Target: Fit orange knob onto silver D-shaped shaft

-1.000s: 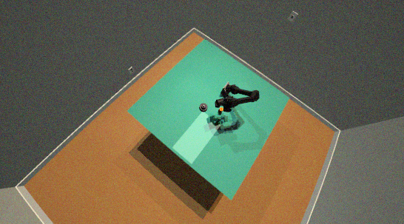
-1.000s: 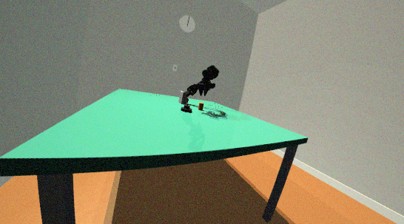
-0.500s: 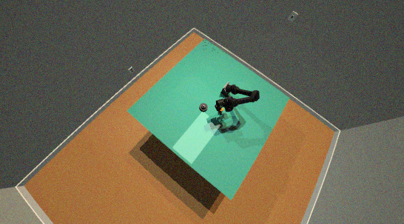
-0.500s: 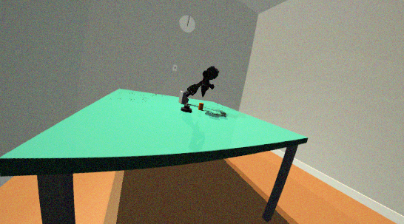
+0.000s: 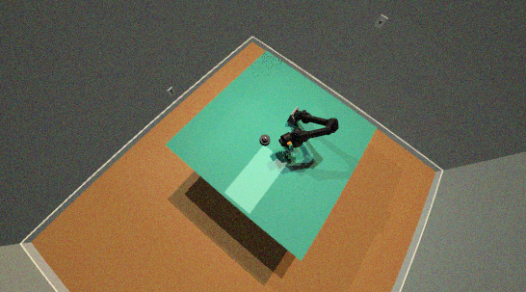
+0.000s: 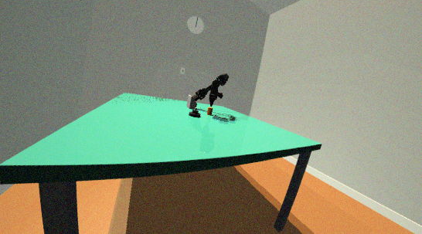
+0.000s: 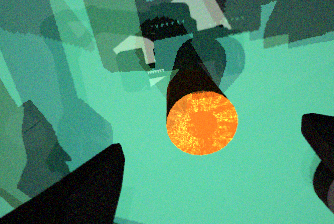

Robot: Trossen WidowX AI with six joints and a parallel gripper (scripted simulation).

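Right now the orange knob is 30 mm below my gripper tip. The rest, counted from my gripper tip: round pedestal 70 mm ahead, 170 mm to the right, 40 mm below.
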